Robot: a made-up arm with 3 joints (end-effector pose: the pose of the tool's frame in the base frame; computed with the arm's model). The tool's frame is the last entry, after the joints.
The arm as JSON. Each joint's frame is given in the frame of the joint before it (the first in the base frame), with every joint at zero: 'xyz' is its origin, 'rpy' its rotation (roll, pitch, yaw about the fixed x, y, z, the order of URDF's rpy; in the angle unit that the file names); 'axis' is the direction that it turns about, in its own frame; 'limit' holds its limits. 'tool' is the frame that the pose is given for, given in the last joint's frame.
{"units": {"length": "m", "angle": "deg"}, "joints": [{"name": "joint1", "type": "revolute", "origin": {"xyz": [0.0, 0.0, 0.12], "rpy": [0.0, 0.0, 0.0]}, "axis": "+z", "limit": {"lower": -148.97, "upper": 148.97}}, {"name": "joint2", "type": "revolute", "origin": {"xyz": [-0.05, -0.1, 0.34], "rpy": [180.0, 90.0, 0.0]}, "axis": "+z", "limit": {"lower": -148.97, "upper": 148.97}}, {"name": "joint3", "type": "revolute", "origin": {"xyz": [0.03, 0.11, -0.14], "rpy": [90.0, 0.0, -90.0]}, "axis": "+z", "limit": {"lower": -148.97, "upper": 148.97}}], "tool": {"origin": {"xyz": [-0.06, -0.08, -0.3], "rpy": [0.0, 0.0, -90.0]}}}
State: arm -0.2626 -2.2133 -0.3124
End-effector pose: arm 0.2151 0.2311 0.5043 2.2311 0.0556 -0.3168
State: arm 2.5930 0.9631 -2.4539
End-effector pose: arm 0.2359 0.3671 0.3655 0.7855 -0.5586 0.1282
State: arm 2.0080 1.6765 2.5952
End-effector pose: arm 0.3639 0.2284 0.5119 1.7625 -0.5329 -1.2333
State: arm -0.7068 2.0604 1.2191
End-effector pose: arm -0.1049 -0.3906 0.6642 -1.1853 1.7037 0.3156
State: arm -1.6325 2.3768 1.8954
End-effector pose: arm -0.3245 -0.1015 0.7085 0.4569 2.3362 0.1255
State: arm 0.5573 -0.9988 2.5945
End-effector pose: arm -0.0441 0.1707 0.2670 -0.7870 1.2773 -2.7500
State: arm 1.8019 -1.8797 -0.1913
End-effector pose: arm -0.2992 0.0910 0.3849 1.1050 1.7082 1.0717
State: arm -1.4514 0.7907 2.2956
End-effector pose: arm -0.3297 -0.1220 0.2352 0.2425 0.7766 0.7987
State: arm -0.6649 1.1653 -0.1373
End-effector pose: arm -0.1660 -0.4727 0.4956 -1.1527 0.3113 -0.7075
